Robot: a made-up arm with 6 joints. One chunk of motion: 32 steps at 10 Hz.
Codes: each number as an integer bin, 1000 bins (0 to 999) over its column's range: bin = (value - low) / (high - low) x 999, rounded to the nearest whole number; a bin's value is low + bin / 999 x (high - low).
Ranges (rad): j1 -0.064..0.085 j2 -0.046..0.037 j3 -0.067..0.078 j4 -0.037..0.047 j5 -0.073..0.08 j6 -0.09..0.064
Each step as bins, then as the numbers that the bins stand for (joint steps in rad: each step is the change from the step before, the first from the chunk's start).
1 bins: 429 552 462 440 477 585
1 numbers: -0.00002 -0.00014 0.00006 0.00000 0.00005 0.00018
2 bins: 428 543 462 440 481 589
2 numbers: -0.00016 -0.00089 0.00006 0.00000 0.00067 0.00080
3 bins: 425 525 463 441 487 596
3 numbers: -0.00061 -0.00238 0.00020 0.00008 0.00159 0.00188
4 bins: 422 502 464 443 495 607
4 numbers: -0.00106 -0.00429 0.00035 0.00025 0.00281 0.00357
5 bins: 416 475 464 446 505 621
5 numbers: -0.00195 -0.00654 0.00035 0.00050 0.00434 0.00573
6 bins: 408 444 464 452 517 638
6 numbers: -0.00315 -0.00911 0.00035 0.00101 0.00618 0.00835
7 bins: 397 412 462 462 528 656
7 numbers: -0.00479 -0.01177 0.00006 0.00185 0.00786 0.01113
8 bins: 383 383 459 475 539 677
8 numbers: -0.00688 -0.01418 -0.00038 0.00294 0.00955 0.01436
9 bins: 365 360 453 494 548 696
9 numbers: -0.00956 -0.01609 -0.00125 0.00454 0.01093 0.01729
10 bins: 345 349 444 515 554 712
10 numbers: -0.01254 -0.01700 -0.00256 0.00630 0.01185 0.01976
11 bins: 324 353 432 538 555 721
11 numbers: -0.01568 -0.01667 -0.00430 0.00824 0.01200 0.02115
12 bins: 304 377 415 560 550 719
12 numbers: -0.01866 -0.01468 -0.00676 0.01009 0.01123 0.02084
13 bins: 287 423 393 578 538 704
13 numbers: -0.02119 -0.01086 -0.00996 0.01160 0.00940 0.01852
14 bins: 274 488 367 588 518 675
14 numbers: -0.02313 -0.00546 -0.01373 0.01244 0.00633 0.01405
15 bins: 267 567 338 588 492 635
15 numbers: -0.02418 0.00111 -0.01794 0.01244 0.00235 0.00789
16 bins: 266 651 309 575 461 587
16 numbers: -0.02433 0.00809 -0.02215 0.01135 -0.00240 0.00049
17 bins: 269 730 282 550 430 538
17 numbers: -0.02388 0.01465 -0.02607 0.00925 -0.00714 -0.00707
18 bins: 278 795 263 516 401 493
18 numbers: -0.02254 0.02005 -0.02883 0.00639 -0.01159 -0.01400
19 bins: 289 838 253 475 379 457
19 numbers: -0.02090 0.02362 -0.03028 0.00294 -0.01495 -0.01955
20 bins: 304 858 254 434 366 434
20 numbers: -0.01866 0.02529 -0.03013 -0.00051 -0.01695 -0.02310
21 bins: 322 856 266 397 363 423
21 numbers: -0.01597 0.02512 -0.02839 -0.00362 -0.01741 -0.02479
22 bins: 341 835 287 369 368 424
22 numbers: -0.01314 0.02337 -0.02534 -0.00597 -0.01664 -0.02464
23 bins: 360 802 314 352 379 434
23 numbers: -0.01031 0.02063 -0.02142 -0.00740 -0.01495 -0.02310
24 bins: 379 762 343 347 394 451
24 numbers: -0.00747 0.01731 -0.01722 -0.00782 -0.01266 -0.02048
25 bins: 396 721 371 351 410 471
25 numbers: -0.00494 0.01390 -0.01315 -0.00749 -0.01021 -0.01739
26 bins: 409 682 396 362 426 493
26 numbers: -0.00300 0.01066 -0.00952 -0.00656 -0.00776 -0.01400
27 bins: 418 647 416 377 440 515
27 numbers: -0.00166 0.00775 -0.00662 -0.00530 -0.00561 -0.01061
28 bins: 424 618 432 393 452 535
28 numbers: -0.00076 0.00535 -0.00430 -0.00395 -0.00377 -0.00753
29 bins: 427 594 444 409 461 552
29 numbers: -0.00031 0.00335 -0.00256 -0.00261 -0.00240 -0.00491
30 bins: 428 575 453 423 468 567
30 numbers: -0.00016 0.00177 -0.00125 -0.00143 -0.00132 -0.00259
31 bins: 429 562 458 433 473 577
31 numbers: -0.00002 0.00069 -0.00052 -0.00059 -0.00056 -0.00105
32 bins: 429 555 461 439 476 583
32 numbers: -0.00002 0.00011 -0.00009 -0.00009 -0.00010 -0.00013
